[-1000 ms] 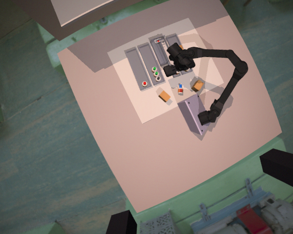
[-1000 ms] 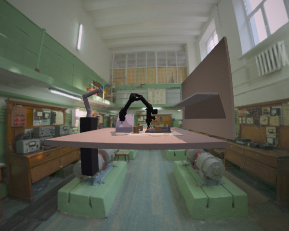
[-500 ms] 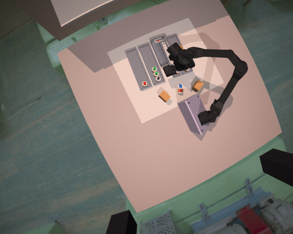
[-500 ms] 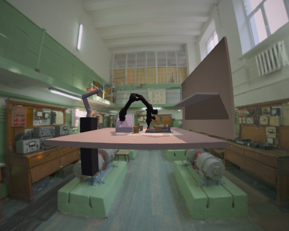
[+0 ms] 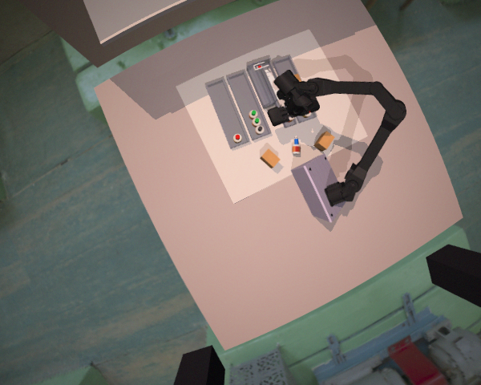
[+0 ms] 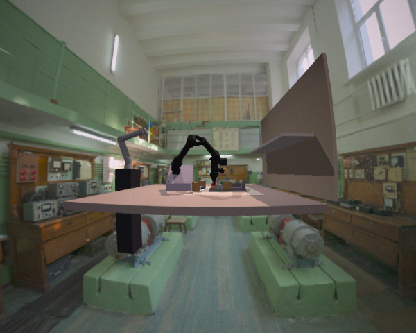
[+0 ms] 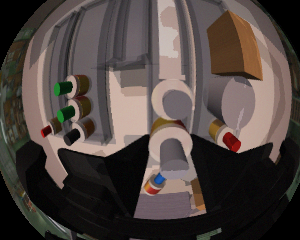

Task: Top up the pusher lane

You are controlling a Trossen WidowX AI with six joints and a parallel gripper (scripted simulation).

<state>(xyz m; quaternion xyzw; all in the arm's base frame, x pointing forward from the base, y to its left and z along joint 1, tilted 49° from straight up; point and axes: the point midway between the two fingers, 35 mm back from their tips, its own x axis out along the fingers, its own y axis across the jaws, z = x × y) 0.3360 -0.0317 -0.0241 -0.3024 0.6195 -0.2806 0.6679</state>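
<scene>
Now: gripper tip 80 mm to the left of the grey disc, 40 mm short of it and 20 mm above it. Also, from my gripper tip: orange box (110 mm ahead, 80 mm to the right, 10 mm below).
</scene>
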